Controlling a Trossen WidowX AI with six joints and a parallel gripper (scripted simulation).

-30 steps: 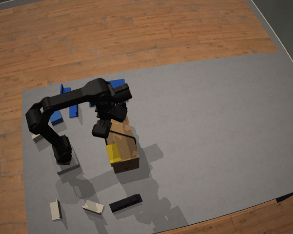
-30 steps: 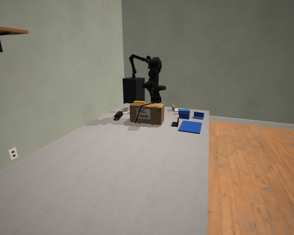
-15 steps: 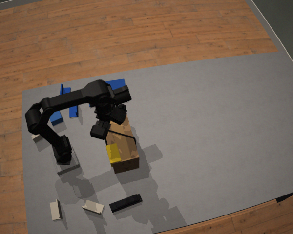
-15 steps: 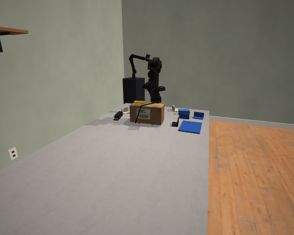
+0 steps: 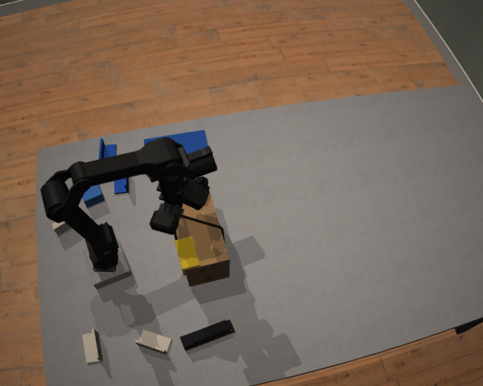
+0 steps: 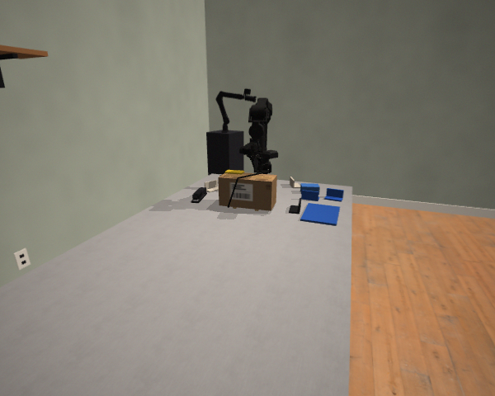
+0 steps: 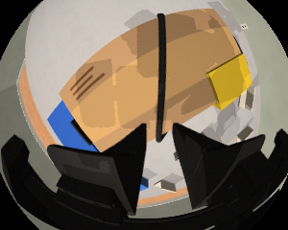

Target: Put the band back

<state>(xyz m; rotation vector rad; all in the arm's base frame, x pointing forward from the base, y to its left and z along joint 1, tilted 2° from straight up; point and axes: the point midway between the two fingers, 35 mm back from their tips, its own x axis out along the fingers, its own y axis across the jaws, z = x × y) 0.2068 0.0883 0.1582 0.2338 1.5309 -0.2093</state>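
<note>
The yellow corner guard lies 2 cm ahead of my hand, 11 cm to the right of it and 5 cm below it. Round my hand: black bracket (2 cm behind, 18 cm to the left, 18 cm below); brown carton (5 cm ahead, 2 cm to the right, 11 cm below); blue bracket (19 cm behind, 19 cm to the left, 18 cm below).
</note>
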